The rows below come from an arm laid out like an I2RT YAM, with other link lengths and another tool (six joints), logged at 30 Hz.
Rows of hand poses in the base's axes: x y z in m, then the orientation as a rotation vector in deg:
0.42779, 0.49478, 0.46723, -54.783, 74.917, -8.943
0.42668, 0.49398, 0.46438, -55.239, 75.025, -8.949
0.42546, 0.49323, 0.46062, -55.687, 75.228, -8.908
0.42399, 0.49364, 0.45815, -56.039, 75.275, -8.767
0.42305, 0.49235, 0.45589, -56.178, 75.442, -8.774
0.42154, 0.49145, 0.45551, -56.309, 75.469, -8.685
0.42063, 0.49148, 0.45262, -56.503, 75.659, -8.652
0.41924, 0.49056, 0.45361, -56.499, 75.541, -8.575
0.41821, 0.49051, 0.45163, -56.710, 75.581, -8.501
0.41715, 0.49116, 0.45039, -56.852, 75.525, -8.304
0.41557, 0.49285, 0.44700, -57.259, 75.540, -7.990
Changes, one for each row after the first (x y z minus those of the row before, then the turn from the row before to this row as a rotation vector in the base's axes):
-0.00111, -0.00080, -0.00285, -0.357, 0.203, 0.180
-0.00122, -0.00075, -0.00376, -0.337, 0.300, 0.165
-0.00147, 0.00041, -0.00247, -0.192, 0.178, 0.242
-0.00094, -0.00129, -0.00226, -0.129, 0.175, -0.005
-0.00151, -0.00090, -0.00038, -0.053, 0.088, 0.108
-0.00091, 0.00003, -0.00289, -0.151, 0.223, 0.038
-0.00139, -0.00092, 0.00099, 0.060, -0.074, 0.094
-0.00103, -0.00005, -0.00198, -0.122, 0.113, 0.134
-0.00106, 0.00065, -0.00124, 0.009, 0.059, 0.214
-0.00158, 0.00169, -0.00339, -0.135, 0.228, 0.387

